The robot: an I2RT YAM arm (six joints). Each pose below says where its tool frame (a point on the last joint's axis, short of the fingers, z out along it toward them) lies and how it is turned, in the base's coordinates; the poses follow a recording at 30 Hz.
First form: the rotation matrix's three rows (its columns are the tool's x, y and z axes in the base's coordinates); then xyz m. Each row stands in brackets.
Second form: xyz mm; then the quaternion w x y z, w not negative. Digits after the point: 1 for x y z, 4 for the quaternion.
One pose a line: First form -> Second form
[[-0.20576 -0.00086 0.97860], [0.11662 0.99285 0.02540], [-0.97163 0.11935 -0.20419]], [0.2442 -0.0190 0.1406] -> 244.2 -19.0 140.6 0.6291 0.0373 0.7750 0.0467
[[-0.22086 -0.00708 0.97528], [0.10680 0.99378 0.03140], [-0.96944 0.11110 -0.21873]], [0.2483 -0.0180 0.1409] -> 248.3 -18.0 140.9 0.6233 0.0320 0.7800 0.0457
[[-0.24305 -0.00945 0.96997], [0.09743 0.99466 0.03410], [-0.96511 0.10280 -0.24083]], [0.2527 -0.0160 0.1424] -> 252.7 -16.0 142.4 0.6146 0.0279 0.7872 0.0435
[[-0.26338 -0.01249 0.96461], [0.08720 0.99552 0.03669], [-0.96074 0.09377 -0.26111]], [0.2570 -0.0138 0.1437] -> 257.0 -13.8 143.7 0.6064 0.0235 0.7937 0.0411
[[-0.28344 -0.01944 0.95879], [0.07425 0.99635 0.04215], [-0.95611 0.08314 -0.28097]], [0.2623 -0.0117 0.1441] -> 262.3 -11.7 144.1 0.5983 0.0171 0.8001 0.0391
